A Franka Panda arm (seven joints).
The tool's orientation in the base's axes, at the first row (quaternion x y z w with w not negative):
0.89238 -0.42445 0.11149 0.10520
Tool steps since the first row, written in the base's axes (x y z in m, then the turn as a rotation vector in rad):
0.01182 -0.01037 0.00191 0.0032 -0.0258 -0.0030
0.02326 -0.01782 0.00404 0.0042 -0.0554 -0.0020
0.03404 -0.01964 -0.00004 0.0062 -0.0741 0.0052
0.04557 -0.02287 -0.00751 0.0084 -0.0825 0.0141
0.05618 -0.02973 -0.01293 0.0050 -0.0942 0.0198
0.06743 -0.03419 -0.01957 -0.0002 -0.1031 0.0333
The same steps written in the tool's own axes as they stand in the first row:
0.01543 -0.00265 0.00240 0.0200 0.0132 0.0105
0.02855 -0.00679 0.00373 0.0427 0.0307 0.0180
0.03533 -0.01446 0.00932 0.0597 0.0414 0.0167
0.04264 -0.02217 0.01861 0.0698 0.0457 0.0108
0.05264 -0.02672 0.02688 0.0779 0.0561 0.0083
0.06091 -0.03337 0.03570 0.0852 0.0669 -0.0026

